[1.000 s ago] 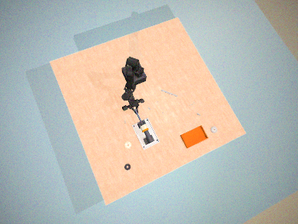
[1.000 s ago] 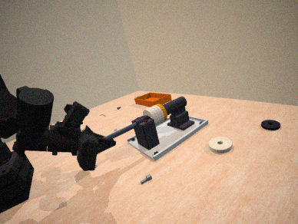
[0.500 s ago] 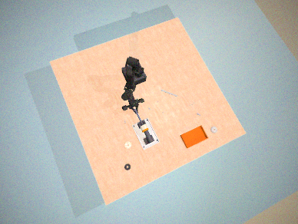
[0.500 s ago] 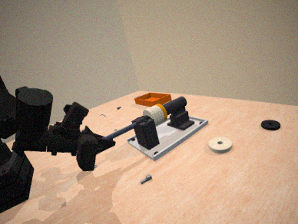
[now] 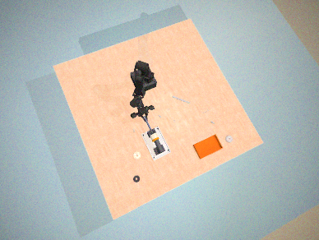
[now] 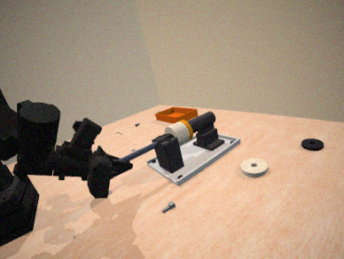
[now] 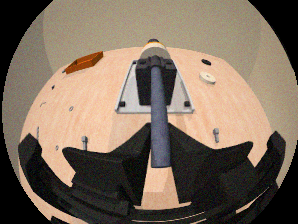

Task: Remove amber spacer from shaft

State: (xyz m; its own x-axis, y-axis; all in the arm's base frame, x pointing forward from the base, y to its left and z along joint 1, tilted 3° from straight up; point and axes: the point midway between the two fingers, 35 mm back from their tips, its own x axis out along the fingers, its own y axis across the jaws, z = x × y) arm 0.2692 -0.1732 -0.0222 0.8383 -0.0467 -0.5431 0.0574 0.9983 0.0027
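Now: gripper tip 7 cm short of the shaft and 2 cm below it. The rest, counted from my gripper tip: cream washer: 19 cm ahead, 18 cm to the right, 6 cm below; then black washer: 34 cm ahead, 27 cm to the right, 6 cm below; then amber spacer: 16 cm ahead, 1 cm to the right, 2 cm above.
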